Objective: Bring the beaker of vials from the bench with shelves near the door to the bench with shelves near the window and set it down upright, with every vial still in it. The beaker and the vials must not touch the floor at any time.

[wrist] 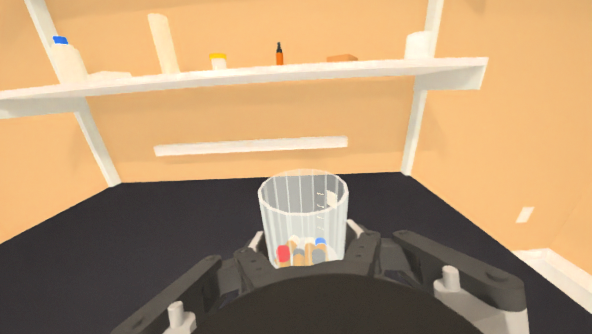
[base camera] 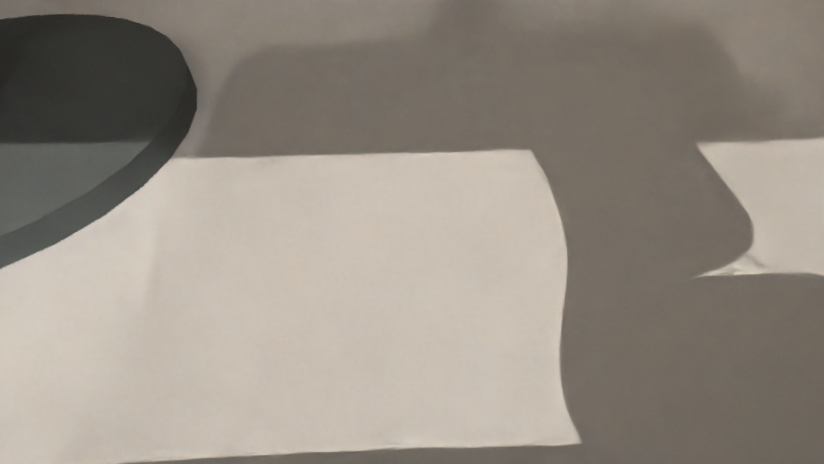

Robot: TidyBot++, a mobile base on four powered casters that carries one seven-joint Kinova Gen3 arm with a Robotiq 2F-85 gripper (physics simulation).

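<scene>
A clear beaker (wrist: 303,220) with white graduation marks stands upright between the fingers in the wrist view. Several vials (wrist: 300,252) with red, blue, white and grey caps lie inside near its bottom. My gripper (wrist: 305,236) is shut on the beaker, one finger on each side. The black bench top (wrist: 165,220) spreads below and around the beaker, with a white shelf (wrist: 280,71) above its back. Whether the beaker's base touches the bench top is hidden by the gripper body. The beaker does not show in the base camera view.
The shelf holds a blue-capped bottle (wrist: 71,62), a tall cream cylinder (wrist: 164,45), a yellow-lidded jar (wrist: 218,61), an orange bottle (wrist: 279,55) and a white container (wrist: 419,46). White uprights (wrist: 414,135) stand behind. A dark round object (base camera: 86,80) is over the sunlit floor (base camera: 357,299).
</scene>
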